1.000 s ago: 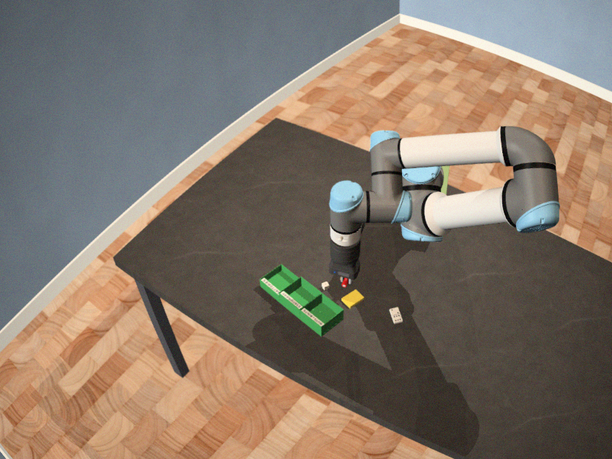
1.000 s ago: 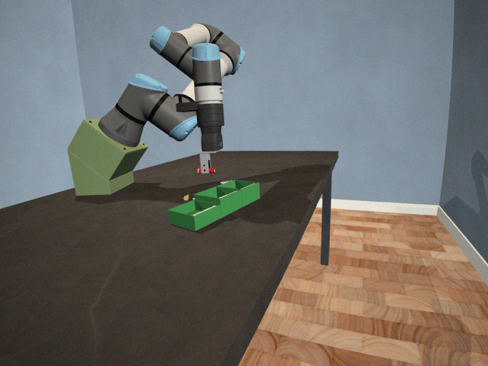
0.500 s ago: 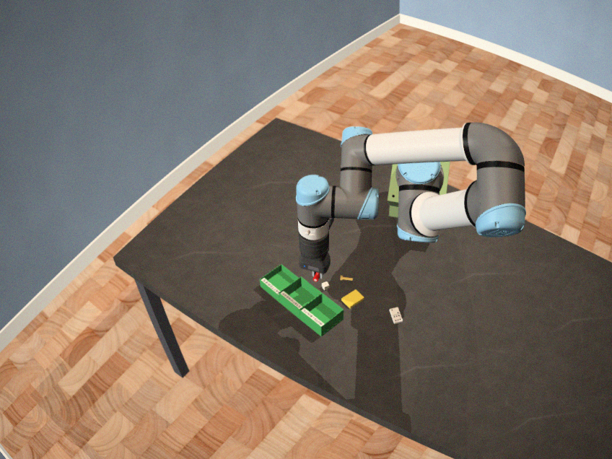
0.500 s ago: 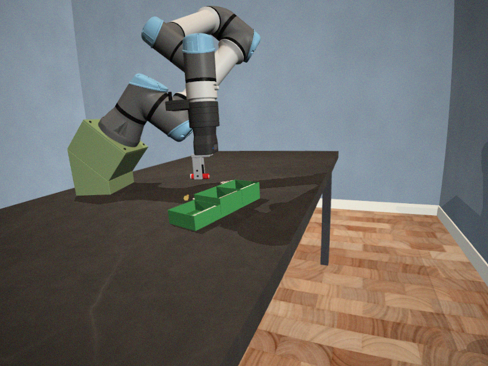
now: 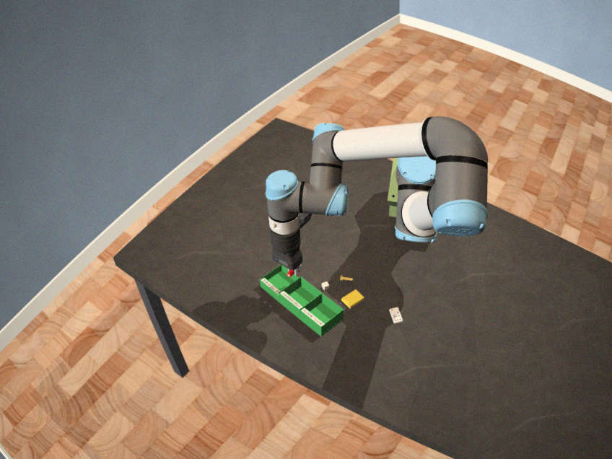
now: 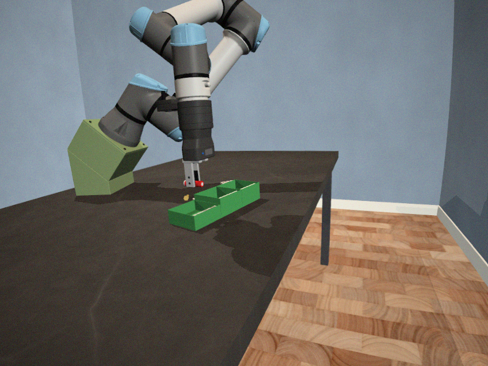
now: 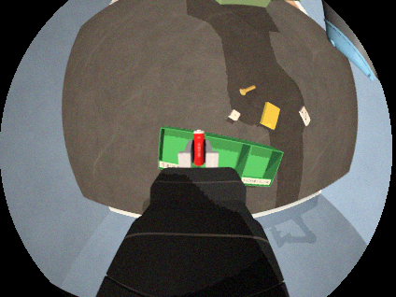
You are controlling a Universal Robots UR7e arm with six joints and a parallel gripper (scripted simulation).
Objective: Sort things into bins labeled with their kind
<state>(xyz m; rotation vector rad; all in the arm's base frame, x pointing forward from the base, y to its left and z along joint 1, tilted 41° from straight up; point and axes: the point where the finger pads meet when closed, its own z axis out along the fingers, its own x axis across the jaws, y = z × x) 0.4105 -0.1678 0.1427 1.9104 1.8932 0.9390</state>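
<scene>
Right now my hand is 7 cm past the flat yellow block, 16 cm to the right of it and 8 cm above it. Round my hand: brass bolt 11 cm behind, 9 cm to the left, 8 cm below; white die 5 cm behind, 7 cm to the left, 8 cm below; red battery 1 cm below.
</scene>
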